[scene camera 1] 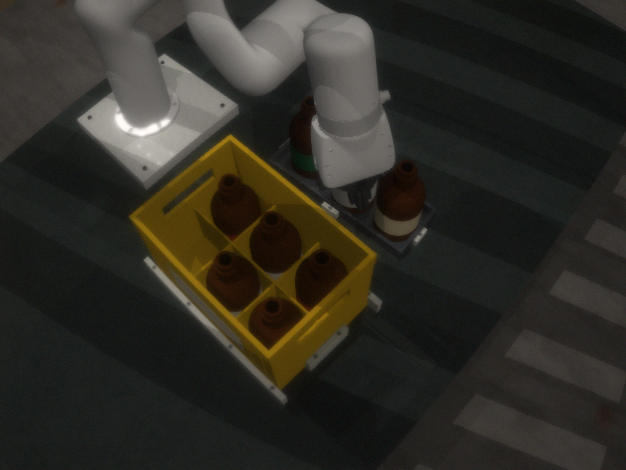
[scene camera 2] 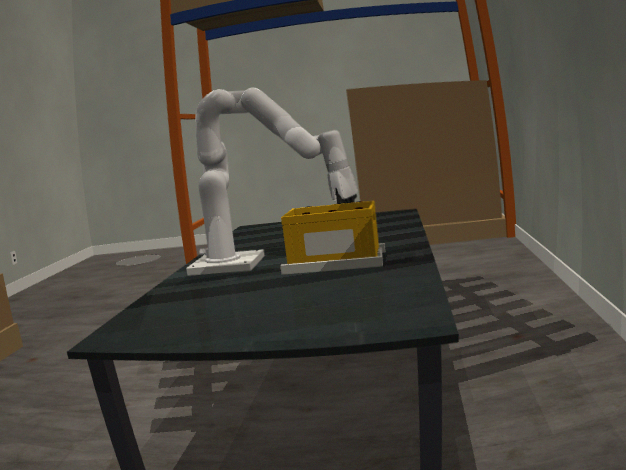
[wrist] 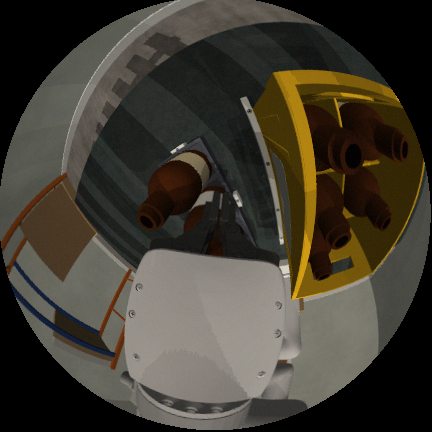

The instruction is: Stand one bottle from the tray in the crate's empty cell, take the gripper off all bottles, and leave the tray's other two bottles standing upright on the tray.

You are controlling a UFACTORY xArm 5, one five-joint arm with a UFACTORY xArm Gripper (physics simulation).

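Frame: origin at the arm's base, x left, y back, z up, level; centimetres.
Seen in the pictures: gripper, fingertip midpoint: [scene camera 1: 360,202] [wrist: 220,200]; arm's base at its link origin: [scene camera 1: 147,111] [scene camera 2: 222,259] [wrist: 285,279].
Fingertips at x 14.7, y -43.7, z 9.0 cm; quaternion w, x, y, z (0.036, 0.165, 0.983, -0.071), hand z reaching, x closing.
Offsets run from my fingertips to a thing's top centre. "spot": to the spot under its first point.
My gripper [scene camera 1: 360,198] [scene camera 2: 346,199] [wrist: 220,200] is shut and empty, its dark fingers together in front of the white-label bottle @[dx +4.6, dy +6.7, dz +4.5 cm] [scene camera 1: 341,197] [wrist: 196,219]; whether they touch it I cannot tell. The cream-label bottle @[dx +7.0, dy -1.4, dz +4.5 cm] [scene camera 1: 400,199] [wrist: 175,186] stands upright at the tray's right end in scene camera 1. The green-label bottle @[dx +3.6, dy +16.3, dz +4.5 cm] [scene camera 1: 301,137] stands at the other end, partly hidden by the gripper housing. All three are on the dark tray @[spot: dx +3.3, dy -5.9, dz -8.9 cm] [scene camera 1: 397,248]. The yellow crate @[dx -17.0, dy +2.4, dz +6.0 cm] [scene camera 1: 362,283] [scene camera 2: 293,245] [wrist: 307,160] holds several brown bottles; its empty cell @[spot: dx -22.7, dy +14.6, dz -10.0 cm] [scene camera 1: 186,247] is at the left corner in scene camera 1.
White rails @[dx -26.8, dy +0.8, dz -8.5 cm] [scene camera 1: 212,328] [scene camera 2: 331,266] run beside the crate. Small white clips [scene camera 1: 329,209] [scene camera 1: 419,236] sit at the tray's edges. The robot's white base plate [scene camera 1: 151,161] [scene camera 2: 225,266] is left of the crate. The crate's wall rises close beside the tray.
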